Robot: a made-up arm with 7 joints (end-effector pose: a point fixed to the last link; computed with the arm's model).
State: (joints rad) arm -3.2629 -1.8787 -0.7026 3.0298 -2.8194 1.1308 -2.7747
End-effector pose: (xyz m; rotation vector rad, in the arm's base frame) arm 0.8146 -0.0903 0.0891 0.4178 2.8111 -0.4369
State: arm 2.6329 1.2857 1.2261 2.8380 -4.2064 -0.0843 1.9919
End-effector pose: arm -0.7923 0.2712 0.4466 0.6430 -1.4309 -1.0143
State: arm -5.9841 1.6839 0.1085 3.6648 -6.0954 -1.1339 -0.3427
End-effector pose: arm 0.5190 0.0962 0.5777 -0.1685 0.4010 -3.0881
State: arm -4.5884 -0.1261 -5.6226 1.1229 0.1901 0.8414 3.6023
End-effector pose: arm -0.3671 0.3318 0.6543 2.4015 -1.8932 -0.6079
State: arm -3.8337 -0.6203 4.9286 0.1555 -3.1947 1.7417 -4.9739
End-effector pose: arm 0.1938 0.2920 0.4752 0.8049 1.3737 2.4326
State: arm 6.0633 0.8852 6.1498 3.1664 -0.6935 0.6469 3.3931
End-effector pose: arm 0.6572 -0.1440 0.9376 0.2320 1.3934 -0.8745
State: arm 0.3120 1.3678 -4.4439 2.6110 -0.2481 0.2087 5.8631
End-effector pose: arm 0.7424 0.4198 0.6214 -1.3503 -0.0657 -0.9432
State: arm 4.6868 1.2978 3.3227 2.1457 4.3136 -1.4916 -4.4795
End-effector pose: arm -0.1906 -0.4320 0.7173 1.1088 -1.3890 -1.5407
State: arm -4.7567 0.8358 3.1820 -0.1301 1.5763 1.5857 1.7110
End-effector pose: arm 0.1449 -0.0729 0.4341 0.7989 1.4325 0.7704
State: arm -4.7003 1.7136 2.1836 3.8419 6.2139 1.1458 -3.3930
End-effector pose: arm 0.1563 0.7348 0.1507 0.0706 -1.8453 -1.8358
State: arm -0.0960 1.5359 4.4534 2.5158 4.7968 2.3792 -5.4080
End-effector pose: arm 0.6227 -0.2003 0.6250 -0.7778 -0.6185 0.1866
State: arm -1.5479 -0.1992 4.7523 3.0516 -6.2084 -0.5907 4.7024
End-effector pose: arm 0.1261 0.1731 1.1320 -0.5774 0.2075 -1.4538
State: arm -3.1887 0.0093 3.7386 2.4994 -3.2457 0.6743 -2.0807
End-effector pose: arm 0.2537 0.1608 1.2043 0.0238 -0.0854 -1.6124
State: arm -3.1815 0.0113 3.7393 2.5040 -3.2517 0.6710 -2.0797
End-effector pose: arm 0.2496 0.1620 1.2055 0.0262 -0.0908 -1.6085
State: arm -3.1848 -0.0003 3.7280 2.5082 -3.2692 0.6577 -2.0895
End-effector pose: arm 0.2617 0.1577 1.2021 0.0044 -0.0900 -1.6473
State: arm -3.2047 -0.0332 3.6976 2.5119 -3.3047 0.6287 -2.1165
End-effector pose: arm 0.2987 0.1430 1.1908 -0.0574 -0.0793 -1.7530
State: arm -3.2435 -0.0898 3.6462 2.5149 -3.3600 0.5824 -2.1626
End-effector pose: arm 0.3607 0.1123 1.1675 -0.1713 -0.0567 -1.9296
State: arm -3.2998 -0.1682 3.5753 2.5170 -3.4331 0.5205 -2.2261
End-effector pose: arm 0.4393 0.0591 1.1283 -0.3472 -0.0221 -2.1637
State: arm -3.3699 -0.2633 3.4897 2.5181 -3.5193 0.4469 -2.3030
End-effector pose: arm 0.5189 -0.0199 1.0715 -0.5929 0.0229 -2.4268
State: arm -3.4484 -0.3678 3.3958 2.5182 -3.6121 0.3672 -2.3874
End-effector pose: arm 0.5822 -0.1208 0.9998 -0.9102 0.0742 -2.6801
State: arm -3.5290 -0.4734 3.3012 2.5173 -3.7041 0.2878 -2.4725
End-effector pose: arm 0.6172 -0.2316 0.9207 1.2752 -0.1239 2.8497
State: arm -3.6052 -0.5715 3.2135 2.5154 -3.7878 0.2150 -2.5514
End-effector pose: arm 0.6225 -0.3367 0.8441 1.3974 -0.1388 2.4611
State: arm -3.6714 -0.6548 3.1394 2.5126 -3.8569 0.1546 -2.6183
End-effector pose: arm 0.6071 -0.4238 0.7788 1.4826 -0.1415 2.1325
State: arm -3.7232 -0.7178 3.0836 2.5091 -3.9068 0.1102 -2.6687
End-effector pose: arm 0.5839 -0.4867 0.7300 1.5382 -0.1397 1.8859
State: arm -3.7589 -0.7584 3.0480 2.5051 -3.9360 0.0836 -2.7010
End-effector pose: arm 0.5635 -0.5262 0.6985 1.5711 -0.1389 1.7290
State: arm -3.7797 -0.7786 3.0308 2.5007 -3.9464 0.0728 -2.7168
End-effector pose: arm 0.5510 -0.5464 0.6819 1.5877 -0.1424 1.6533
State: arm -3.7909 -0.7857 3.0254 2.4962 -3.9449 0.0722 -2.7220
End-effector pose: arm 0.5452 -0.5553 0.6747 1.5946 -0.1494 1.6297
